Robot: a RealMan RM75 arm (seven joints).
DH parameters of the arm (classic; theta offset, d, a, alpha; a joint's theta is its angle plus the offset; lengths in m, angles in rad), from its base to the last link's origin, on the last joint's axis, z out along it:
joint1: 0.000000 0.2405 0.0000 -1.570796
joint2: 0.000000 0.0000 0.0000 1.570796
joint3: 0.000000 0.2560 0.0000 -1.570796
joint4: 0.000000 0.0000 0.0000 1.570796
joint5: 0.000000 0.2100 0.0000 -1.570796
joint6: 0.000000 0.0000 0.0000 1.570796
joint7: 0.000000 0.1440 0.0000 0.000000
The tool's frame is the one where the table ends.
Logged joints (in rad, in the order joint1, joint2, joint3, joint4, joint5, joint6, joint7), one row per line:
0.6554, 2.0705, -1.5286, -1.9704, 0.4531, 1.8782, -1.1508
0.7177, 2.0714, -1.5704, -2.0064, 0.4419, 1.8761, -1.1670
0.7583, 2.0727, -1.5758, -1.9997, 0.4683, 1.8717, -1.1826
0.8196, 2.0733, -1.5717, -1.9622, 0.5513, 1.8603, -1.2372
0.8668, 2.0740, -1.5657, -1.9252, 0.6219, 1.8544, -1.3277
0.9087, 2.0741, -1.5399, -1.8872, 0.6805, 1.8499, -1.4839
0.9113, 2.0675, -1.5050, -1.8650, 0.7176, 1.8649, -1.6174
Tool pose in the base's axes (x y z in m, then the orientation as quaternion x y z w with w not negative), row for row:
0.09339, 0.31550, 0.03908, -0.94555, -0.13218, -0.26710, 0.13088
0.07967, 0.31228, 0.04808, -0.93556, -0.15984, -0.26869, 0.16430
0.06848, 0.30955, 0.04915, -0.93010, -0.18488, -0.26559, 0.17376
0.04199, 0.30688, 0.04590, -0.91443, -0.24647, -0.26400, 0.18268
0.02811, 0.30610, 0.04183, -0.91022, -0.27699, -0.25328, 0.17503
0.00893, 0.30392, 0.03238, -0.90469, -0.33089, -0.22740, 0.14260
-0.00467, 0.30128, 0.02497, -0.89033, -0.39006, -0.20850, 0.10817
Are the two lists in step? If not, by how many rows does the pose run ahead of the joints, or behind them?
The pose runs 2 rows behind the joints: the pose in row i belongs to the joints in row i - 2.
